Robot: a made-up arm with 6 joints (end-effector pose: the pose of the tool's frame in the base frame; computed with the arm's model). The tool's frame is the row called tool. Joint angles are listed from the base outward.
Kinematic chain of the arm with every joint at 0, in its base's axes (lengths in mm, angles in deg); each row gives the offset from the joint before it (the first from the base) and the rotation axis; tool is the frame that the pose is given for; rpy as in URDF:
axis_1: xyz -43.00 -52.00 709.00 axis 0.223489 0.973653 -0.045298
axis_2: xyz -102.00 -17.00 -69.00 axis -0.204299 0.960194 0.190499
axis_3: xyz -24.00 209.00 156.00 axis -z
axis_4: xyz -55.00 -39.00 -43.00 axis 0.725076 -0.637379 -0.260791
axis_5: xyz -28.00 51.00 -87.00 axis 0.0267 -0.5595 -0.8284
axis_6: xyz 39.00 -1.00 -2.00 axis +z
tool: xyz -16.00 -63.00 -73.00 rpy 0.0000 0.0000 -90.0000
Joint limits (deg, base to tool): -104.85..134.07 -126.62..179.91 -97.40..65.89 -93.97..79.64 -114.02..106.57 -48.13..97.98
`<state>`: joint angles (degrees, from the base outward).
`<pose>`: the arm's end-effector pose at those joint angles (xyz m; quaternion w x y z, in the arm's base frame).
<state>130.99 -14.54 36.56 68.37 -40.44 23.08</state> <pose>0.0585 0.1024 0.7359 0.3956 -0.1962 0.5437 -0.7138</pose>
Working (the frame after each row of the table, in the pose's form):
after axis_1: -0.0430 -0.0520 0.7090 0.4148 0.2034 0.8860 -0.0412
after axis_2: -0.0408 -0.0841 0.8291 0.5128 0.1861 0.8323 -0.0985
after axis_3: 0.1822 0.0460 0.7851 0.4561 -0.0844 0.8486 -0.2544
after axis_4: 0.1750 0.0485 0.8647 0.6783 -0.0994 0.4227 -0.5928
after axis_5: 0.1532 0.1194 0.7909 0.7235 0.1361 0.5617 -0.3774
after axis_6: 0.1544 0.1046 0.7547 0.7844 0.2457 0.5232 -0.2250

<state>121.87 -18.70 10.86 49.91 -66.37 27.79</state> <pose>0.0485 0.1759 0.7925 0.5349 0.1178 0.7508 -0.3692</pose>
Working (the frame after each row of the table, in the pose's form):
after axis_1: -0.0430 -0.0520 0.7090 0.4858 0.1953 0.8510 -0.0396
after axis_2: -0.0592 -0.0799 0.8291 0.6044 0.1764 0.7687 -0.1128
after axis_3: 0.1697 0.0472 0.8226 0.5910 0.1028 0.7819 -0.1695
after axis_4: 0.1327 0.0301 0.8914 0.6960 0.1424 0.5094 -0.4856
after axis_5: 0.1247 0.1301 0.8617 0.6487 0.4887 0.5820 -0.0397
after axis_6: 0.1351 0.1512 0.8304 0.6393 0.6142 0.4476 0.1172

